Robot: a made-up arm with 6 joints.
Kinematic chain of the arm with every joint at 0, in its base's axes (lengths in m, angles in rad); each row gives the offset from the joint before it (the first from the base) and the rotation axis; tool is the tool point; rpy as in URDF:
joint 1: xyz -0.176 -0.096 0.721 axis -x
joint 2: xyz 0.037 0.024 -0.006 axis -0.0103 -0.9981 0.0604
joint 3: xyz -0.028 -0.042 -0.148 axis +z
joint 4: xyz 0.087 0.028 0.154 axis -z
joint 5: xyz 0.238 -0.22 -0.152 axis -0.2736 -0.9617 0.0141
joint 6: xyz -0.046 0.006 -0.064 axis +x
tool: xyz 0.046 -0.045 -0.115 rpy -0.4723 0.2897 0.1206
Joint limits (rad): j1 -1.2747..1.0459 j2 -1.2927..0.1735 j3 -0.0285..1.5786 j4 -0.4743..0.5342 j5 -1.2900..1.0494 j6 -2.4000..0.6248
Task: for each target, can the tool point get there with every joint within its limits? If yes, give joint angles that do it. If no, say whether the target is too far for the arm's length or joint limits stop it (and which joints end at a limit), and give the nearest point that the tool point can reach.
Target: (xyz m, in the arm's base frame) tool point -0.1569 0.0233 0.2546
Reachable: yes | joints -0.0266 -1.0343 1.1970 0.1588 0.0447 -0.8019
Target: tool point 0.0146 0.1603 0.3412
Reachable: yes | joints -0.3652 -0.7149 0.8449 -0.2657 -0.2461 -1.0441
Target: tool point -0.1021 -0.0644 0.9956
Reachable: no: joint limits stop it (at a limit: joint 1, joint 2, joint 3, joint 6) | nearest point -0.0345 0.0930 1.0354 | short by 0.176 m
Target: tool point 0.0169 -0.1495 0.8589
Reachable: no: joint limits stop it (at a limit: joint 1, joint 2, joint 4, joint 6) | nearest point 0.1065 -0.2540 0.8560 | short by 0.138 m
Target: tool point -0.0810 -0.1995 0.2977
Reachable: yes | joints 0.5744 -1.1465 0.7580 -0.3429 -0.4833 -2.1687
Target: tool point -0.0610 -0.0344 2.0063
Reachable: no: too far | nearest point -0.3382 0.1424 1.2248 | short by 0.848 m
